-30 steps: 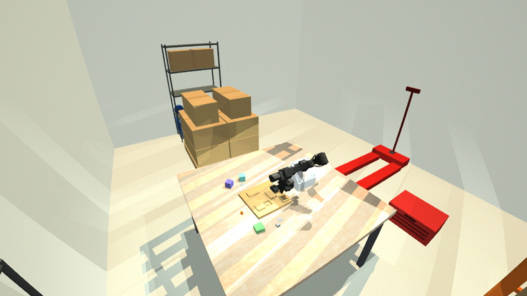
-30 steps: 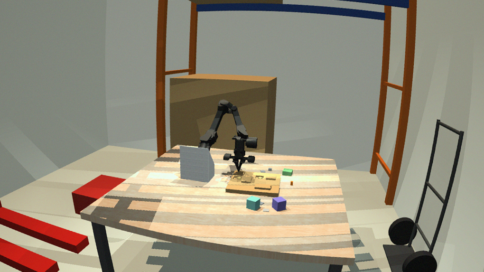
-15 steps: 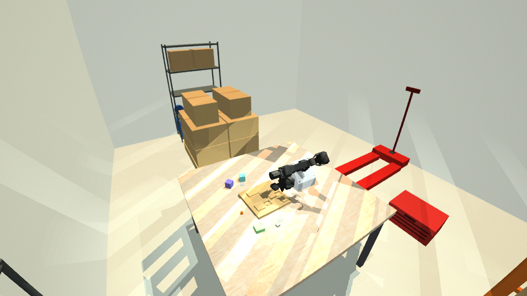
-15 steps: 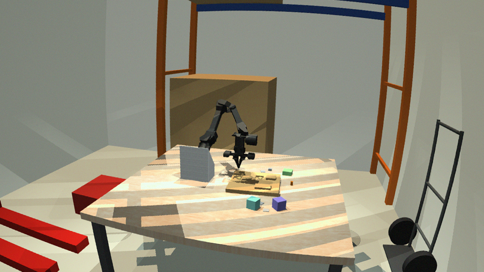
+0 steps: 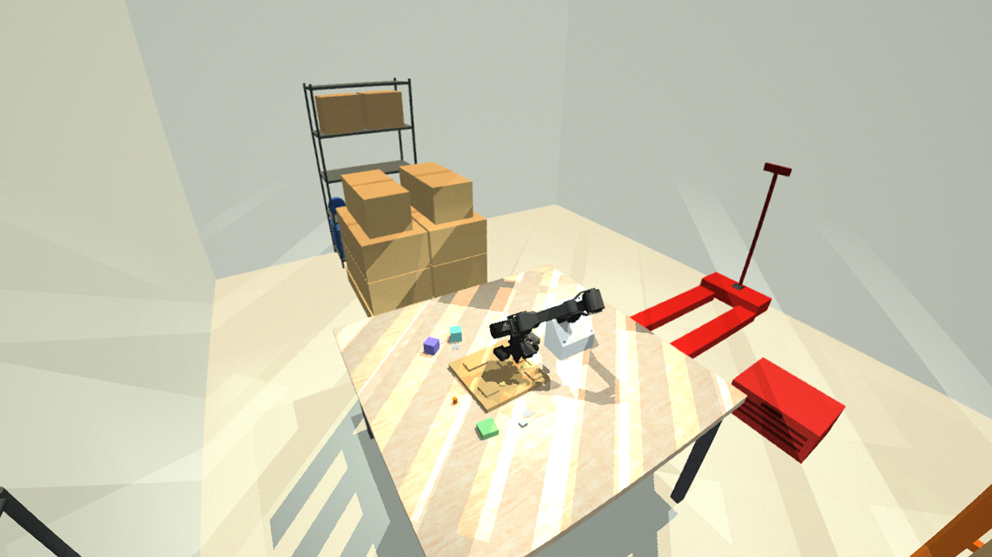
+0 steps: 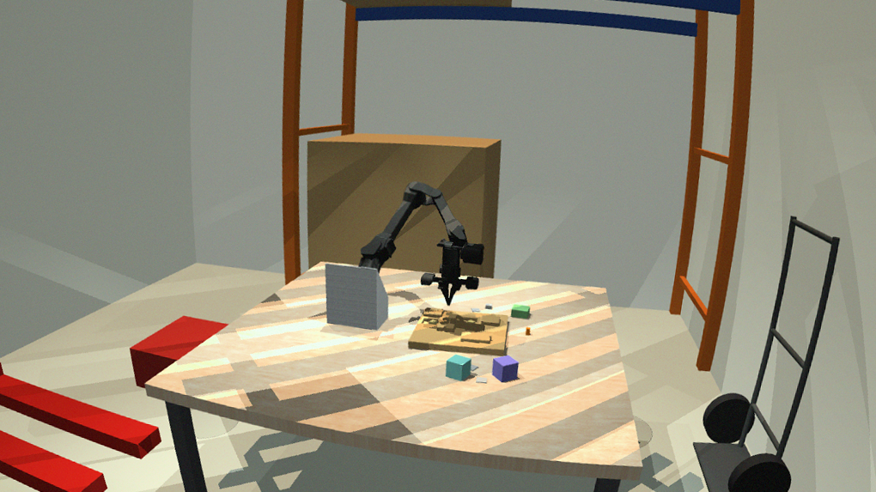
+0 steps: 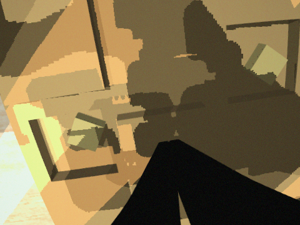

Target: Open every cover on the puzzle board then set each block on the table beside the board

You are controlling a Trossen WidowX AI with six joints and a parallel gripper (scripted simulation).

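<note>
Now: the wooden puzzle board 60 mm below my gripper tip, 40 mm to the right of it and 40 mm ahead of it. The rest, counted from my gripper tip: tiny orange piece 270 mm ahead, 70 mm below; small grey piece 220 mm to the left, 110 mm ahead, 70 mm below; green block 230 mm ahead, 180 mm to the left, 60 mm below.
</note>
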